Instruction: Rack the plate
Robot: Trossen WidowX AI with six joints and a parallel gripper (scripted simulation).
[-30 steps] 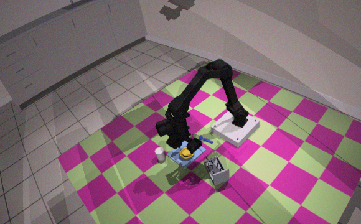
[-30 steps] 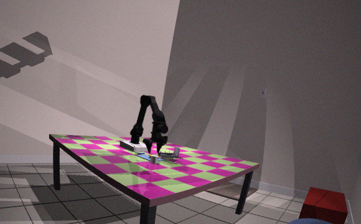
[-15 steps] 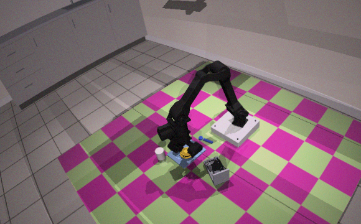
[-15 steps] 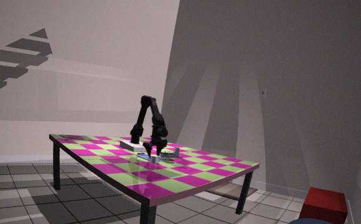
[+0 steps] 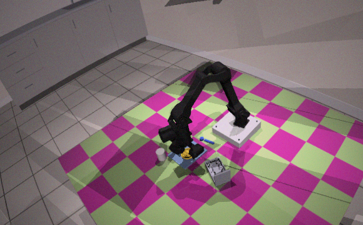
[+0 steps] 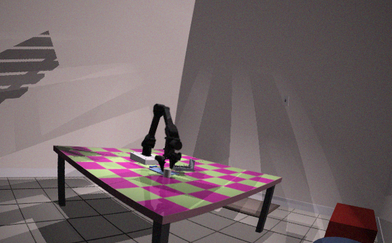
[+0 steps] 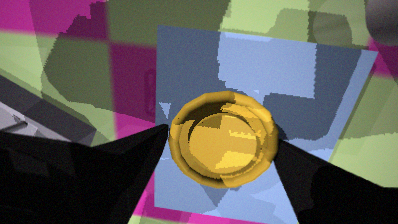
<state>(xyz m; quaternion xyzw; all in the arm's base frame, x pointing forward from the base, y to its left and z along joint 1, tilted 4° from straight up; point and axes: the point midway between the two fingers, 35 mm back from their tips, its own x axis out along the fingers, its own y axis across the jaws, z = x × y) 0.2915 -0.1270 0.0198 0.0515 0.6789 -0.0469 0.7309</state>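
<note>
Now: gripper tip 180 mm to the right of the grey dish rack, 20 mm below it and 10 mm short of it. The rest, counted from my gripper tip: yellow plate: 10 mm above; then white cup: 100 mm to the right, 80 mm ahead, 20 mm above; then blue spoon: 130 mm behind, 10 mm to the left.
</note>
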